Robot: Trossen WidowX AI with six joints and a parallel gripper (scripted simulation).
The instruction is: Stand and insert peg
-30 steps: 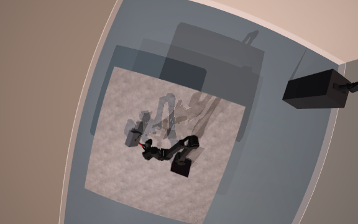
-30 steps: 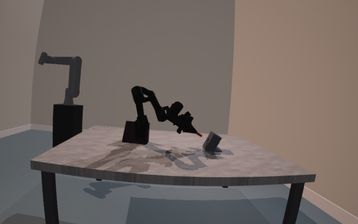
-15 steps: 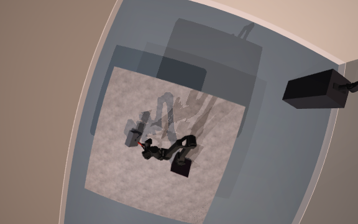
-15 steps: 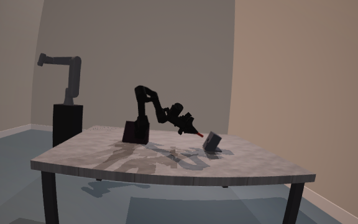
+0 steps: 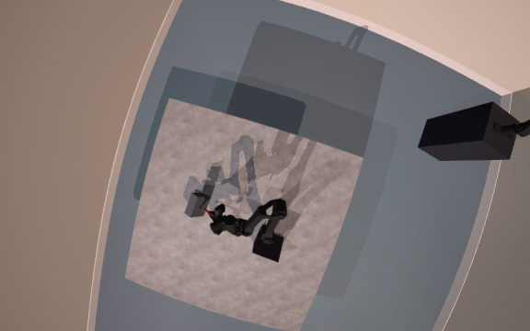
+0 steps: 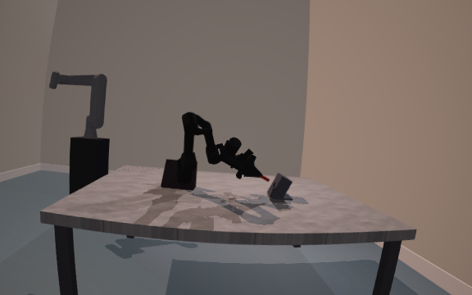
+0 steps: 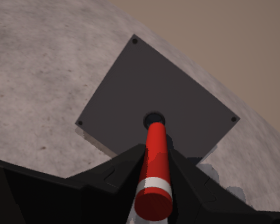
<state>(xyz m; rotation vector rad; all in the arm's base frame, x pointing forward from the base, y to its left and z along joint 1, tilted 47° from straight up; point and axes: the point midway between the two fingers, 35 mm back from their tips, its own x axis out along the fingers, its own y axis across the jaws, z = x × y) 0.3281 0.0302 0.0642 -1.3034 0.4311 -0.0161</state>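
The sloped panel is 90 mm ahead of my gripper tip and 50 mm below it. Round my gripper tip: red peg: 20 mm behind, 10 mm above.
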